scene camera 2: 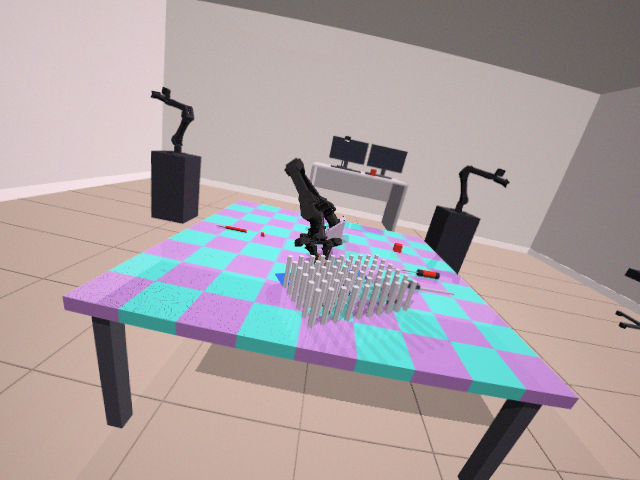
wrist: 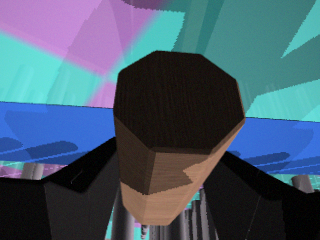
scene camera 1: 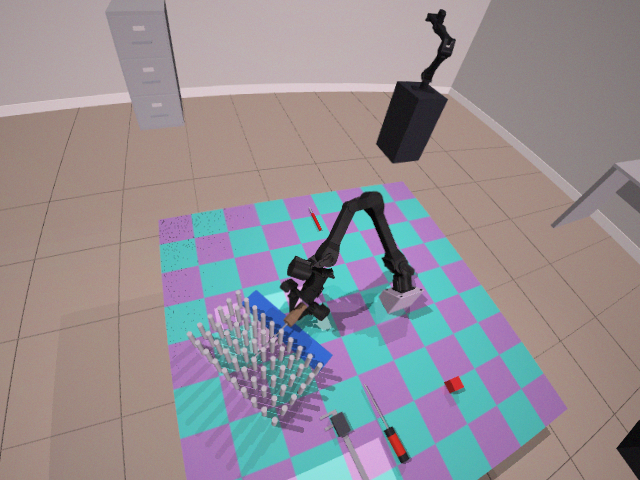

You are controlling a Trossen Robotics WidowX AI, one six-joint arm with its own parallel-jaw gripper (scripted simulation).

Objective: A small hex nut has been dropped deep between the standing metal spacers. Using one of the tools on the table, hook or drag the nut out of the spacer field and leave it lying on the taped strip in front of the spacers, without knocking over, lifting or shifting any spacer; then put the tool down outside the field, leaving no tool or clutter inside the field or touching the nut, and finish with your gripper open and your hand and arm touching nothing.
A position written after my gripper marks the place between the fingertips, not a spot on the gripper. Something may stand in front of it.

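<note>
What my gripper (scene camera 1: 294,316) holds is a wooden-handled tool (wrist: 175,114). Scene camera 2 gives me the gripper (scene camera 2: 320,264) as well, and in the wrist view I again find my gripper (wrist: 161,148). I can see a blue taped strip (scene camera 1: 320,355) too, and the wrist view also shows me the strip (wrist: 44,133).
</note>
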